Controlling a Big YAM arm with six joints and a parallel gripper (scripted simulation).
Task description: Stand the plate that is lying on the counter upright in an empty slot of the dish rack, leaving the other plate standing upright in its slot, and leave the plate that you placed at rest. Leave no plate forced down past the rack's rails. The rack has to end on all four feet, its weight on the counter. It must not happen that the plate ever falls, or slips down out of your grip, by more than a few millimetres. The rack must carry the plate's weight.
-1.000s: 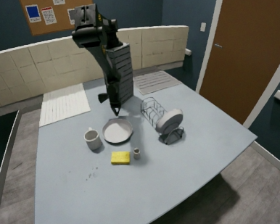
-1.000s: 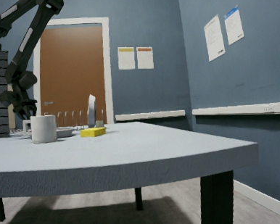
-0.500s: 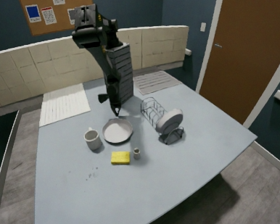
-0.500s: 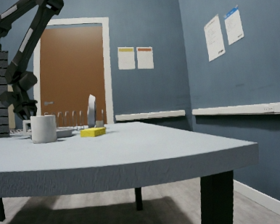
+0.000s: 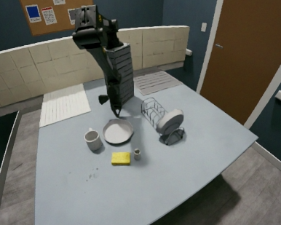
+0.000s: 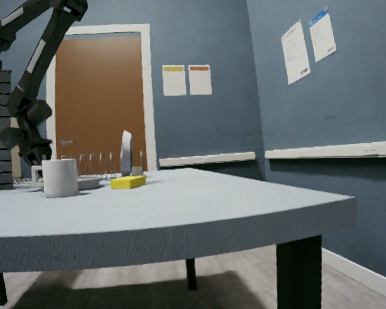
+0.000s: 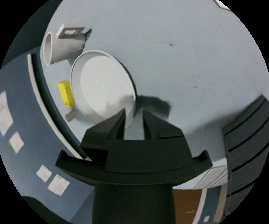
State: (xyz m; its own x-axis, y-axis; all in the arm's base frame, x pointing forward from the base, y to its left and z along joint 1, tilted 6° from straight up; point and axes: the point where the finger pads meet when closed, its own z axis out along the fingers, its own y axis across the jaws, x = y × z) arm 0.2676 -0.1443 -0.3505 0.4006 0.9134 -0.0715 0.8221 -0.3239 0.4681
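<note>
Right now my hand is 90 mm short of the white plate, 40 mm to the left of it and 40 mm above it. The rest, counted from my hand: white draining mat (450 mm behind, 340 mm to the right, 50 mm below); then white mug (110 mm ahead, 200 mm to the right, 20 mm below); then small white cup (300 mm ahead, 10 mm to the right, 40 mm below).
</note>
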